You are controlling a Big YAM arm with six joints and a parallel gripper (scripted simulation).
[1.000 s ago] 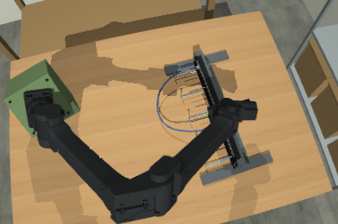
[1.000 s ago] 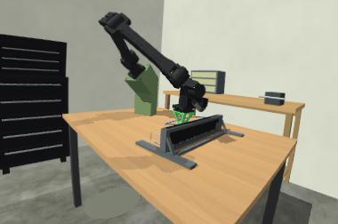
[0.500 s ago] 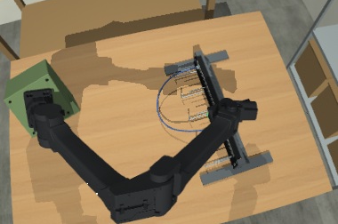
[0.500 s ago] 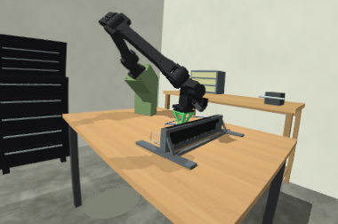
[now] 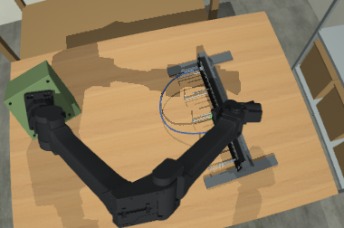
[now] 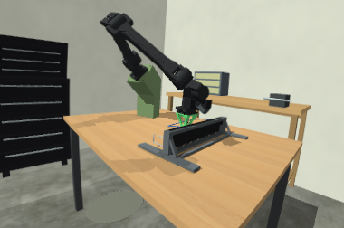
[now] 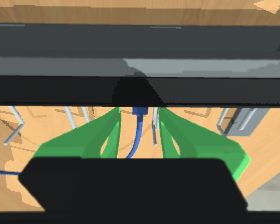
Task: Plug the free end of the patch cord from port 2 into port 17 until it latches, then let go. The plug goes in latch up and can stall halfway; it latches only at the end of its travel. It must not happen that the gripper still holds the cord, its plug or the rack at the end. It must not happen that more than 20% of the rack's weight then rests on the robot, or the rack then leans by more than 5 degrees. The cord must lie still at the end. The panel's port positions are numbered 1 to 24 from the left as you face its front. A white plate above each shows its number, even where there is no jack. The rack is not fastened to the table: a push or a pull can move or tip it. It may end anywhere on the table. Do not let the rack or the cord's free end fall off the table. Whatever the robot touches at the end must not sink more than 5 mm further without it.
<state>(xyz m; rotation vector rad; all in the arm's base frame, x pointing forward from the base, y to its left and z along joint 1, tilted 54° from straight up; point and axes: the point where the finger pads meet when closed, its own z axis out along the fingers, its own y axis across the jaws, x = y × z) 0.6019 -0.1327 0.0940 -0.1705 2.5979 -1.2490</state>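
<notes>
Right now the plug is 2 cm ahead of my hand.
</notes>
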